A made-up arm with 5 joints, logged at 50 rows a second.
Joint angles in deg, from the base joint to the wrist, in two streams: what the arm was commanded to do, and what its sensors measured. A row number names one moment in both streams.
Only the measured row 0 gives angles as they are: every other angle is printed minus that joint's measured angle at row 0.
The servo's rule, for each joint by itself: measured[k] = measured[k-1] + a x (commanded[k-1-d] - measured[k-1]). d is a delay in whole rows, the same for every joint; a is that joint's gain. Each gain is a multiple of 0.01, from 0.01 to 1. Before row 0 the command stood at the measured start. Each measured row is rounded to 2 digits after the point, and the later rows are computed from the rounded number. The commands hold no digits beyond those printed.
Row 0, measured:
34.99, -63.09, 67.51, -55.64, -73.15
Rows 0 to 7, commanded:
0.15, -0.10, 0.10, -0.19, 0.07
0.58, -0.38, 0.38, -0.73, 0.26
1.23, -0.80, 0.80, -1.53, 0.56
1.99, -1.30, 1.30, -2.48, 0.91
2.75, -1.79, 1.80, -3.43, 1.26
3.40, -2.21, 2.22, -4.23, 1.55
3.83, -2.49, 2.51, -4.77, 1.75
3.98, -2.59, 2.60, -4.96, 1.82
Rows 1 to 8, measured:
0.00, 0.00, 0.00, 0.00, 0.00
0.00, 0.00, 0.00, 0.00, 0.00
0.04, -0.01, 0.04, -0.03, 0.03
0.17, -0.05, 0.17, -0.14, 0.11
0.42, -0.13, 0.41, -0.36, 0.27
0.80, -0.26, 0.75, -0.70, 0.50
1.27, -0.43, 1.15, -1.14, 0.77
1.78, -0.63, 1.56, -1.63, 1.05
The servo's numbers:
d 2
a 0.24 0.11 0.38 0.16 0.36

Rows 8 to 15, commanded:
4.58, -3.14, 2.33, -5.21, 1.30
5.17, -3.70, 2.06, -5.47, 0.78
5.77, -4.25, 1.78, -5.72, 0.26
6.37, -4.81, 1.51, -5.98, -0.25
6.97, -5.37, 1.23, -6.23, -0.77
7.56, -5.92, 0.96, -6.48, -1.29
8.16, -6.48, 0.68, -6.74, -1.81
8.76, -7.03, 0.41, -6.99, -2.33
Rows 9 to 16, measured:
2.27, -0.83, 1.92, -2.13, 1.30
2.68, -1.02, 2.18, -2.58, 1.49
3.14, -1.25, 2.24, -3.00, 1.42
3.63, -1.52, 2.17, -3.40, 1.19
4.14, -1.82, 2.02, -3.77, 0.86
4.68, -2.15, 1.83, -4.12, 0.46
5.23, -2.50, 1.60, -4.46, 0.02
5.79, -2.88, 1.36, -4.78, -0.45

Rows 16 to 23, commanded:
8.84, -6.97, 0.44, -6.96, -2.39
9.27, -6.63, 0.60, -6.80, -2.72
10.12, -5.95, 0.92, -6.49, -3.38
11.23, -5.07, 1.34, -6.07, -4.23
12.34, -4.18, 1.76, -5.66, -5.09
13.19, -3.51, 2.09, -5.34, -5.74
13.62, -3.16, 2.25, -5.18, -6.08
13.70, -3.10, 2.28, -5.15, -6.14
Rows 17 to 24, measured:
6.36, -3.28, 1.10, -5.09, -0.94
6.94, -3.69, 0.84, -5.39, -1.44
7.40, -4.05, 0.69, -5.64, -1.78
7.85, -4.33, 0.66, -5.83, -2.12
8.39, -4.51, 0.76, -5.94, -2.57
9.07, -4.57, 0.98, -5.96, -3.17
9.85, -4.53, 1.28, -5.91, -3.86
10.65, -4.42, 1.59, -5.82, -4.54

